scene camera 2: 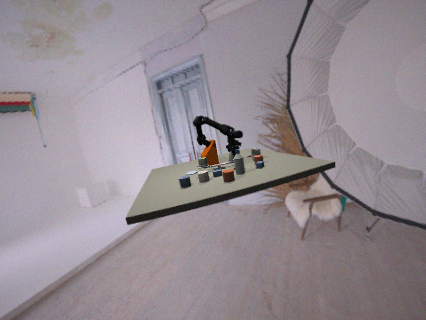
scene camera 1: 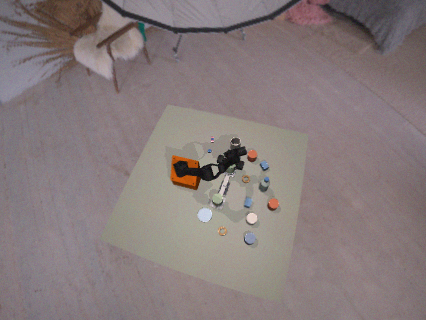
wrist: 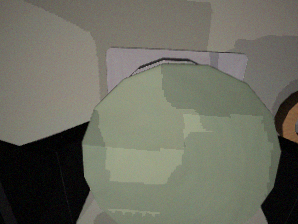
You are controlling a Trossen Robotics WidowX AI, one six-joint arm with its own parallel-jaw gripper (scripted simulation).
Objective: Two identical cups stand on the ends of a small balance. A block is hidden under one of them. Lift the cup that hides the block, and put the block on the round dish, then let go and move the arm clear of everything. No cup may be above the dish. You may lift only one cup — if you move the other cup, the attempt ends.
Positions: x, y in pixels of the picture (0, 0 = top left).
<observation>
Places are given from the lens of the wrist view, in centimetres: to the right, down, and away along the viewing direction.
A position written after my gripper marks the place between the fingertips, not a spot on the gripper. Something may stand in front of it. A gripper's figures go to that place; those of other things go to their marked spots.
my gripper [wrist: 172, 126]: 1, 1, 11
balance beam [wrist: 121, 63]: -2, -3, 12
</observation>
